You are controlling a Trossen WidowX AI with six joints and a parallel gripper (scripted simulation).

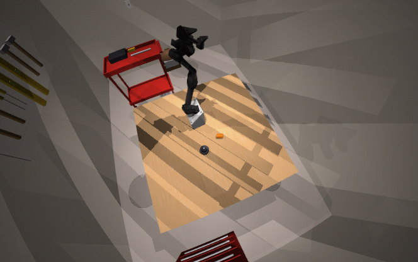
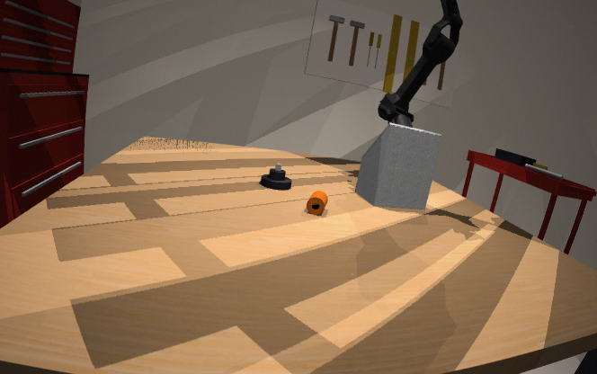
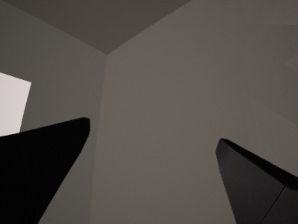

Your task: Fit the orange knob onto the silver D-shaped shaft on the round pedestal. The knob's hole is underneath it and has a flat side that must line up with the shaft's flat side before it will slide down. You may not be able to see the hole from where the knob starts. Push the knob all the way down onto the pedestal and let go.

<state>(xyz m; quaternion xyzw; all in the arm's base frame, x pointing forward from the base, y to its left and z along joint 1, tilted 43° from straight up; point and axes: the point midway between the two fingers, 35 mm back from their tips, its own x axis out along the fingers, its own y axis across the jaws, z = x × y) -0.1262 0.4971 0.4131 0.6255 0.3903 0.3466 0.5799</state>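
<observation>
Now: gripper tip 840 mm above the orange knob, 240 mm short of it and 20 mm to the right of it. Also, from my gripper tip: round pedestal (830 mm below, 330 mm ahead, 140 mm to the right).
</observation>
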